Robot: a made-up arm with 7 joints. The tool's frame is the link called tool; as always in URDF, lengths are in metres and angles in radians. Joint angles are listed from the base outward. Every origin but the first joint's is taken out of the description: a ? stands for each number. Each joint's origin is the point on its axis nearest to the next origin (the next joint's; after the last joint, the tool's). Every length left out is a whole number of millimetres.
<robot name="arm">
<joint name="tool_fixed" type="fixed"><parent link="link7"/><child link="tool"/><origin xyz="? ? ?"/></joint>
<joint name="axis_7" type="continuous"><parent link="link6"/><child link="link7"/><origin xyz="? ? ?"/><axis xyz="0 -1 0"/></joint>
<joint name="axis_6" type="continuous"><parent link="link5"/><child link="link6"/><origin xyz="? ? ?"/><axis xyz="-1 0 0"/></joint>
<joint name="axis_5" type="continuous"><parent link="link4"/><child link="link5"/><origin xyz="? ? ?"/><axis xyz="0 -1 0"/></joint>
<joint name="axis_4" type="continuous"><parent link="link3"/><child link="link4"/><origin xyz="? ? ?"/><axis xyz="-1 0 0"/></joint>
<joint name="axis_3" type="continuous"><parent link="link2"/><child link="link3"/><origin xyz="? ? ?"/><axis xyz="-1 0 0"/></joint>
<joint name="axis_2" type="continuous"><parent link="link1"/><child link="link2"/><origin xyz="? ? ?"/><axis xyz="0 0 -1"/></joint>
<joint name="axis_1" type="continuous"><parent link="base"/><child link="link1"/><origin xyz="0 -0.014 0.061"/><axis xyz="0 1 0"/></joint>
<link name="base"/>
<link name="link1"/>
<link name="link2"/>
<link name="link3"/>
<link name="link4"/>
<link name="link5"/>
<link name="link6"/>
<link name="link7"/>
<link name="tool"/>
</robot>
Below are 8 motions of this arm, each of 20 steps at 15 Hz.
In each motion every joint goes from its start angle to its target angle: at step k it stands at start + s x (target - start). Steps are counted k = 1, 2, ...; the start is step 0. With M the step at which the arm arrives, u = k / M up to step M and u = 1 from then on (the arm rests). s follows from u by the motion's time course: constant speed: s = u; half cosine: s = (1 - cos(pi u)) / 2; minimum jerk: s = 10 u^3 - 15 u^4 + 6 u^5.
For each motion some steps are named. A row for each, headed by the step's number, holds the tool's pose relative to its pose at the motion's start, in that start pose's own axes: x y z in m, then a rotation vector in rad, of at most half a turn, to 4 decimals.
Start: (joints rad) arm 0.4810 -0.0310 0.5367 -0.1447 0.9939 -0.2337 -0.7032
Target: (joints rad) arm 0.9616 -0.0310 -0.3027 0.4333 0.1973 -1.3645 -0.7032
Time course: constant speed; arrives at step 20
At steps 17, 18, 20:
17: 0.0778 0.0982 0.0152 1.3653 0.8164 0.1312
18: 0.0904 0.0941 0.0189 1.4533 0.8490 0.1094
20: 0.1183 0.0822 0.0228 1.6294 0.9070 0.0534

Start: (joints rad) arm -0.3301 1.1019 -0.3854 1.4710 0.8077 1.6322 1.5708
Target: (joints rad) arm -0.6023 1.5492 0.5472 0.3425 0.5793 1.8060 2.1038
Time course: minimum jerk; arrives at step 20
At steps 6, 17, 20:
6: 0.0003 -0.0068 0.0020 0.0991 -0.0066 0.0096
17: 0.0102 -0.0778 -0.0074 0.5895 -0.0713 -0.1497
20: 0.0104 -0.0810 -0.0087 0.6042 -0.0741 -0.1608

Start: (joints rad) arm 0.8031 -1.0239 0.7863 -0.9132 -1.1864 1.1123 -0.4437
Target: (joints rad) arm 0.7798 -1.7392 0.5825 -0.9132 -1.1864 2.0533 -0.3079
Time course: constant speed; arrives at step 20
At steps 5, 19, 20:
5: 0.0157 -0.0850 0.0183 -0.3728 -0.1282 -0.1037
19: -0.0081 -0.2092 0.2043 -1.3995 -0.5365 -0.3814
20: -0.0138 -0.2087 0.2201 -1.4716 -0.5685 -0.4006

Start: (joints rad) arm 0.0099 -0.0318 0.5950 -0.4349 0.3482 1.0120 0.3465
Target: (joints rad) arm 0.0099 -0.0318 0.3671 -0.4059 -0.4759 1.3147 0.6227
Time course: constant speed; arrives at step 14
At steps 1, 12, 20:
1: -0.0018 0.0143 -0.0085 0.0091 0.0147 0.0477
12: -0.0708 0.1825 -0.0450 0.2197 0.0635 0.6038
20: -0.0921 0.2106 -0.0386 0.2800 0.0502 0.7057

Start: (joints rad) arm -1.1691 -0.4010 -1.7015 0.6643 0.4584 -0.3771 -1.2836
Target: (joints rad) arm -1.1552 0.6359 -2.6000 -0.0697 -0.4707 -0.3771 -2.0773
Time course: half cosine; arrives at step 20
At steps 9, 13, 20:
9: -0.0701 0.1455 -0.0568 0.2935 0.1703 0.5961
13: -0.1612 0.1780 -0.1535 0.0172 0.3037 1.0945
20: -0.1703 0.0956 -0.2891 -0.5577 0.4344 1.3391

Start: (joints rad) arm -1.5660 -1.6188 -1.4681 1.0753 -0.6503 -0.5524 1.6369
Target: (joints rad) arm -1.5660 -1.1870 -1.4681 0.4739 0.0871 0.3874 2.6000
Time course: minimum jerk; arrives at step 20
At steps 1, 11, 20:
1: 0.0001 0.0001 0.0007 0.0006 -0.0020 0.0002
11: -0.1159 -0.0048 0.3340 0.1484 -1.1282 0.0832
20: -0.3532 0.0026 0.3997 0.0228 -1.9372 0.2154

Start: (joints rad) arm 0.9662 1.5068 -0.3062 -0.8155 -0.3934 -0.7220 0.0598
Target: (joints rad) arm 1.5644 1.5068 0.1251 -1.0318 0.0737 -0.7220 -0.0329
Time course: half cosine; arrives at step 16
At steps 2, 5, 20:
2: 0.0026 0.0001 -0.0053 -0.0280 -0.0178 0.0033
5: 0.0149 -0.0005 -0.0327 -0.1666 -0.0989 0.0234
20: 0.0639 -0.0455 -0.1815 -0.7981 -0.3358 0.1659

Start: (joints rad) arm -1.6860 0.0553 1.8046 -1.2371 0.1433 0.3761 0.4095
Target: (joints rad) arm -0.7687 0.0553 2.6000 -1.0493 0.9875 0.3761 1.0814
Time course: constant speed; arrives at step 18
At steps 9, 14, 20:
9: -0.0112 0.1431 0.1278 -0.0707 -0.5917 0.5562
14: -0.1125 0.1736 0.1998 0.1451 -0.9767 0.8703
20: -0.2066 0.1214 0.2437 0.4571 -1.2859 1.0617

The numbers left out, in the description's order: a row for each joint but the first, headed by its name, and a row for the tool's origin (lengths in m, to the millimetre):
tool: 0.284 0 -0.06
axis_7: 0 0.067 -0.082
axis_6: 0.055 0 0.117
axis_5: 0 0.04 -0.028
axis_4: 0 -0.033 0.075
axis_3: -0.195 -0.058 0
axis_2: 0.002 0 0.187

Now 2 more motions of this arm.
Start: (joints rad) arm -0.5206 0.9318 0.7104 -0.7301 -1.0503 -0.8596 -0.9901
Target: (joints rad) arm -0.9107 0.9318 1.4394 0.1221 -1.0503 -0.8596 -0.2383
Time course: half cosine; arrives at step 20
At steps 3, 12, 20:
3: 0.0120 -0.0213 0.0330 0.0051 -0.0948 -0.0449
12: -0.0895 -0.2465 0.3734 0.0085 -1.1423 -0.5412
20: -0.2815 -0.3242 0.4536 -0.0260 -1.7166 -0.8685

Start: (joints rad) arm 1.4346 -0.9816 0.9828 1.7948 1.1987 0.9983 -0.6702
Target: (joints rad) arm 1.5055 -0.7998 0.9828 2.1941 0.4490 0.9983 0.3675
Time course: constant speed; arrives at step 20
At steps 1, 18, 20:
1: 0.0039 0.0106 0.0123 -0.0242 -0.0471 0.0356
18: -0.0936 0.2303 0.1588 -0.2296 -0.8268 0.7349
20: -0.1220 0.2504 0.1639 -0.2284 -0.9091 0.8259

